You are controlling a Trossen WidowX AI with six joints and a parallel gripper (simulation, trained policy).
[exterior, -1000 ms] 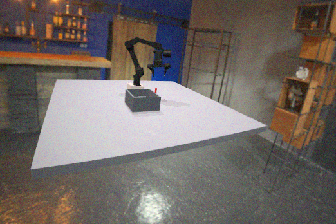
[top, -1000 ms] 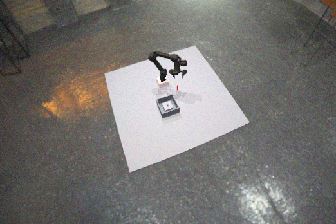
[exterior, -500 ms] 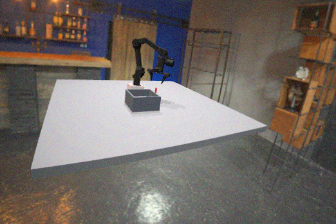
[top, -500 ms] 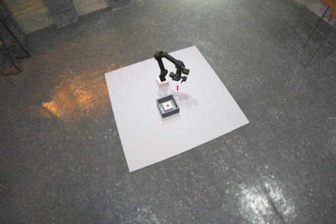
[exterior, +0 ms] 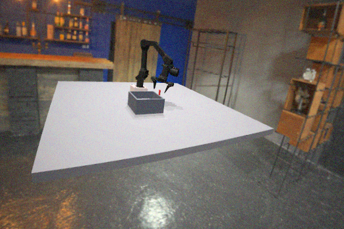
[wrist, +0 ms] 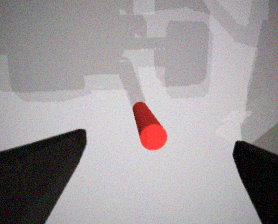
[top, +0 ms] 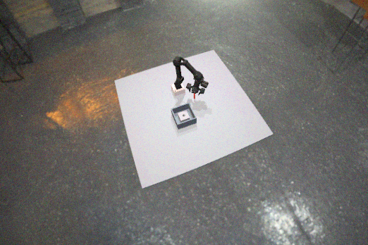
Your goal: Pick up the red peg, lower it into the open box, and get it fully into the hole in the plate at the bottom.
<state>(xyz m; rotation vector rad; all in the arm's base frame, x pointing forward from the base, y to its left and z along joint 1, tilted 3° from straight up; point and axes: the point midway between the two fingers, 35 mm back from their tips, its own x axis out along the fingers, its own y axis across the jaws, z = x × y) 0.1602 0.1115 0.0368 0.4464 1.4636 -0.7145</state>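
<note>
The red peg is 30 mm below my gripper tip and 10 mm ahead of it. From my gripper tip the other things lie so: plate (200 mm to the right, 180 mm ahead, 20 mm below); then grey box (200 mm to the right, 180 mm ahead, 40 mm below).
</note>
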